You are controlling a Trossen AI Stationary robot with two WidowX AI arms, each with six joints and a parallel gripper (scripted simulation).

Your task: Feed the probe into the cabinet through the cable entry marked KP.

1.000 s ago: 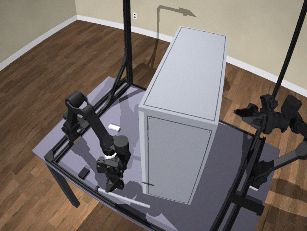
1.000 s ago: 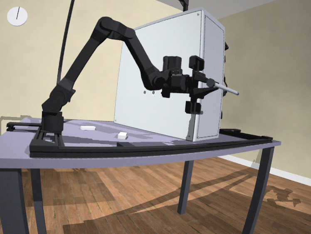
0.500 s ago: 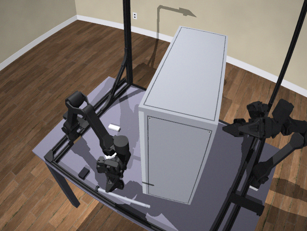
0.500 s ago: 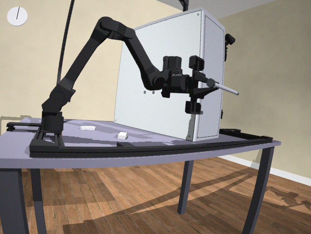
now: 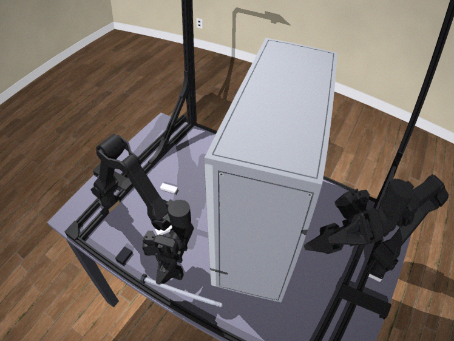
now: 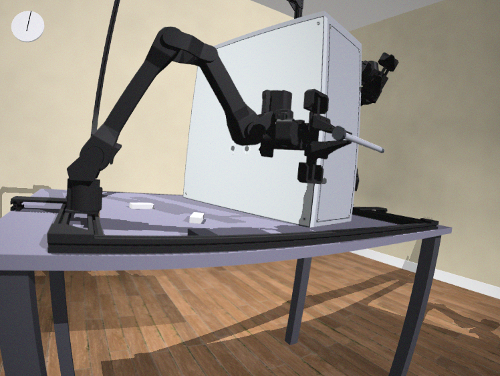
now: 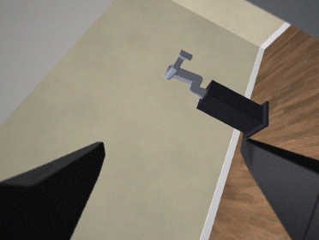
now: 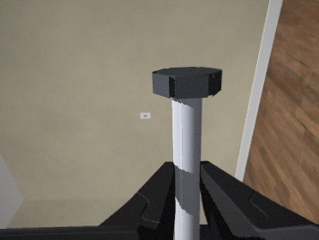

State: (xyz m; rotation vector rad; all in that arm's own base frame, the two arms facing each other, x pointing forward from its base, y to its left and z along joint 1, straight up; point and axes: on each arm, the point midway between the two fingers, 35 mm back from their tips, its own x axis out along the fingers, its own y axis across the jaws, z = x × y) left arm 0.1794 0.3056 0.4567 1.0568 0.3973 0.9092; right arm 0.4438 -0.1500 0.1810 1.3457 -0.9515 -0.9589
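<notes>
The probe is 30 cm to the right of my left hand, 28 cm below it and 8 cm ahead of it. Round my left hand: black block: 58 cm to the right, 47 cm below, 6 cm behind.
Now: the probe 6 cm to the left of my right hand and 3 cm ahead of it. Also, from my right hand: black block: 21 cm to the right, 19 cm below, 10 cm behind.
</notes>
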